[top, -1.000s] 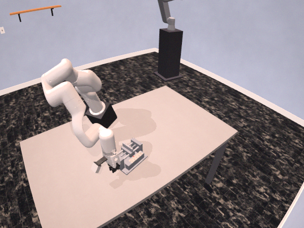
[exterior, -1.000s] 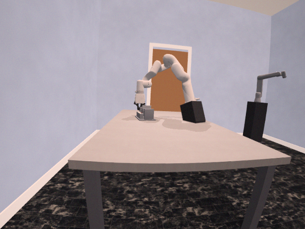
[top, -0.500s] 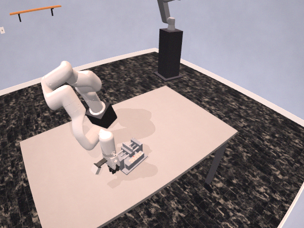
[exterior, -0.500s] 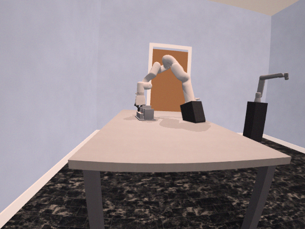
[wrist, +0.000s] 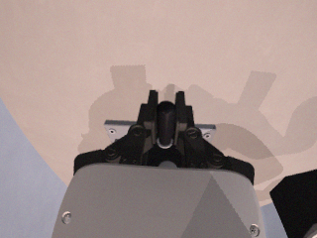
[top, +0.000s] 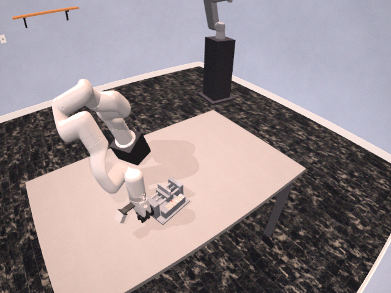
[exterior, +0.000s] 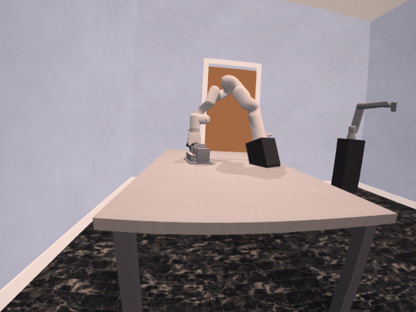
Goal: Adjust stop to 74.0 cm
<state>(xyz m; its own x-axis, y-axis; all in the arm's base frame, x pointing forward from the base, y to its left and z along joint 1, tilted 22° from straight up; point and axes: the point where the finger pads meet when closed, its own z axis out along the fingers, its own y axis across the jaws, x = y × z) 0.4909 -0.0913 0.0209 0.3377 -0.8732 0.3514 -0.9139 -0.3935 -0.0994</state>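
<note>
My gripper is now 2 cm to the right of the black handwheel, 1 cm below it and 1 cm past it. The rest, counted from my hand: handwheel knob: 1 cm to the left; sliding stop block: 15 cm to the left, 5 cm behind, 5 cm above.
</note>
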